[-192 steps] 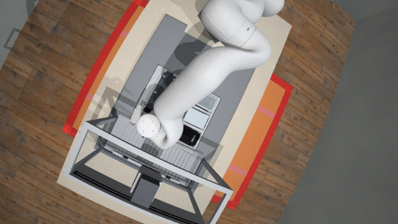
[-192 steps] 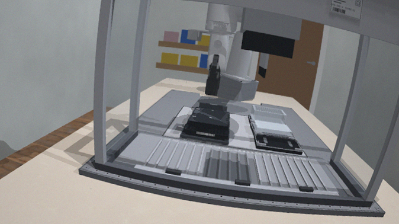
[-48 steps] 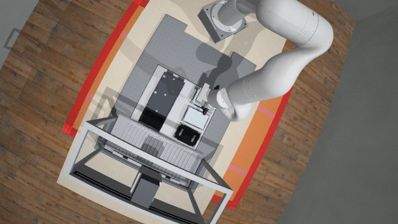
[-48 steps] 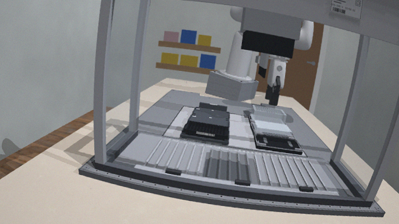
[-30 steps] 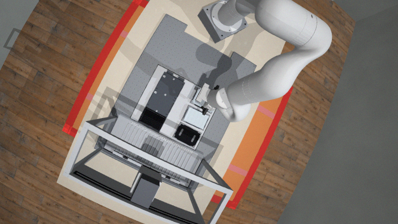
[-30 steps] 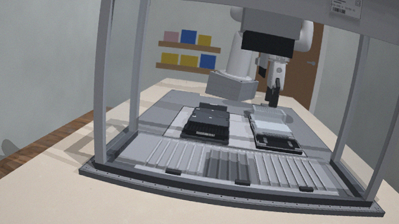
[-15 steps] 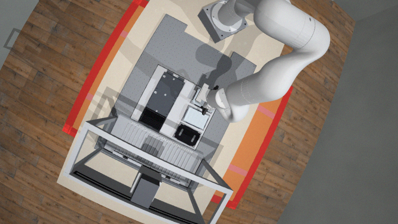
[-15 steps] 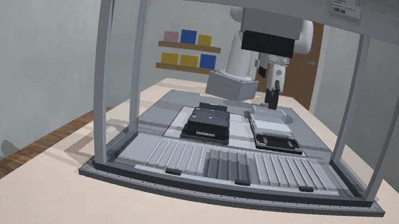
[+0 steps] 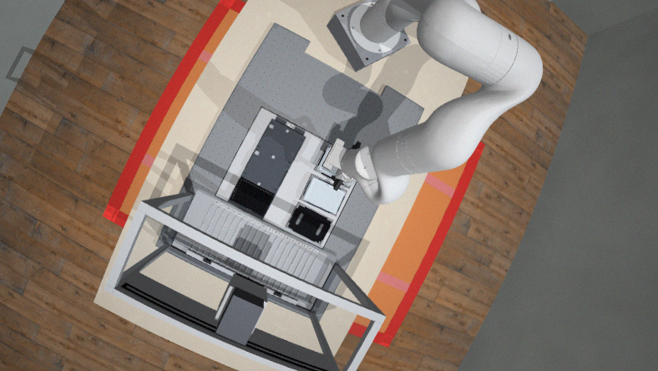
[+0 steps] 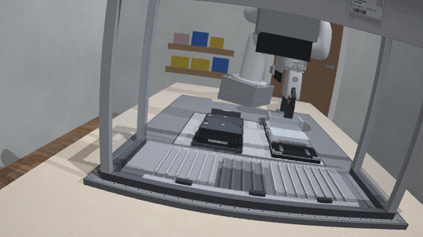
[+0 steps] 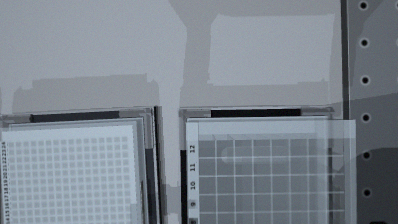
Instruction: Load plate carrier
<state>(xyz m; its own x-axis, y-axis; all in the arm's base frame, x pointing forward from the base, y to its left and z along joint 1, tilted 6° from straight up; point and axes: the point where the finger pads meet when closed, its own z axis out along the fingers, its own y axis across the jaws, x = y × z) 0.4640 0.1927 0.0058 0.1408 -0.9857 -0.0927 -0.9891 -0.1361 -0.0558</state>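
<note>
Right now my hand is 4 cm above the deep-well block C51. From my hand the other things lie so: plate C16: 11 cm ahead, 5 cm below, 2 cm to the left; nest S1: 6 cm below; nest S3: 22 cm ahead, 6 cm below, 3 cm to the left.
</note>
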